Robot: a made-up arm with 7 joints.
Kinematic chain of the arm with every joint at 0, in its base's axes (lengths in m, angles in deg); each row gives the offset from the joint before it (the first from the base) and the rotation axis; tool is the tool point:
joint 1: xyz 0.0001 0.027 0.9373 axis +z
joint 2: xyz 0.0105 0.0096 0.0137 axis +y
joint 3: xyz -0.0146 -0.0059 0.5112 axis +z
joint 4: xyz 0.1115 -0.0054 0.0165 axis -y
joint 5: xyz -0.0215 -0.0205 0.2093 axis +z
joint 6: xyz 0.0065 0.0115 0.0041 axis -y
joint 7: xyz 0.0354 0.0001 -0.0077 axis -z
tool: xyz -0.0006 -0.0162 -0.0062
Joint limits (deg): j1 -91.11..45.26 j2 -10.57..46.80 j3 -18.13..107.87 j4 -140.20..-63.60 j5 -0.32..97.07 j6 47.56..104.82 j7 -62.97..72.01
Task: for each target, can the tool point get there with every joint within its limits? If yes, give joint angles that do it. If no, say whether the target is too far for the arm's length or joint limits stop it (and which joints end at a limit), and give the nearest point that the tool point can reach.
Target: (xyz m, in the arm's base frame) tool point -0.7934 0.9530 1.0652
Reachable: no: too far | nearest point -0.2617 0.3326 1.3761 | short by 0.874 m
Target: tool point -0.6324 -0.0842 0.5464
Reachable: no: joint limits stop it (at a limit: joint 1, joint 2, joint 3, joint 4, joint 5) | nearest point -0.1157 -0.3903 0.9964 | short by 0.750 m
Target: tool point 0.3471 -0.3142 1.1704
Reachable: yes | joints -50.64 28.75 9.41 -116.75 54.02 74.86 7.05
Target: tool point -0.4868 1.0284 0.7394
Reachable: no: too far | nearest point 0.0439 0.5502 1.1582 | short by 0.828 m
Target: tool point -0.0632 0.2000 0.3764
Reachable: no: joint limits stop it (at a limit: joint 1, joint 2, joint 4, joint 5, joint 7) | nearest point 0.2275 0.3884 0.9926 | short by 0.707 m
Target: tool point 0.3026 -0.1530 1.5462
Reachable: yes | joints -72.96 4.67 46.33 -71.44 75.93 51.90 52.13
